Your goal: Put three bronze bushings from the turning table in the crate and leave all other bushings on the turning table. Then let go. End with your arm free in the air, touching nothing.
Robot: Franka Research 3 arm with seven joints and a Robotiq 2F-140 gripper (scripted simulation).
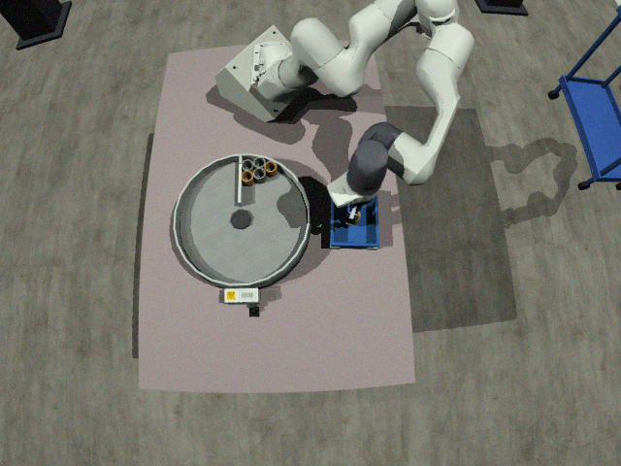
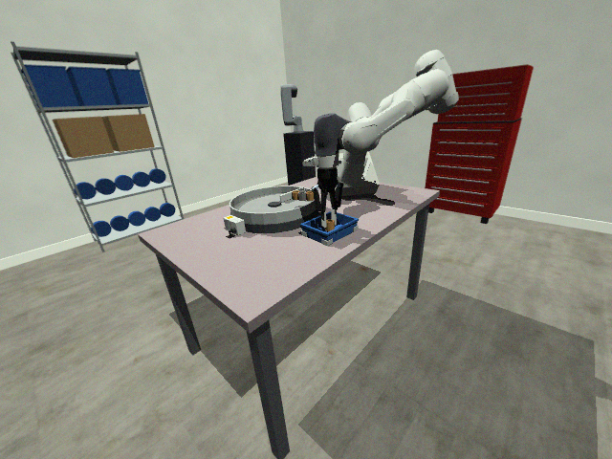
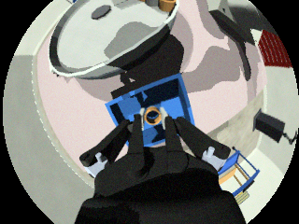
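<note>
My hand is 4 cm above the blue crate and 1 cm to the right of it. The rest, counted from my hand: turning table (34 cm to the right, 3 cm behind, 1 cm below).
</note>
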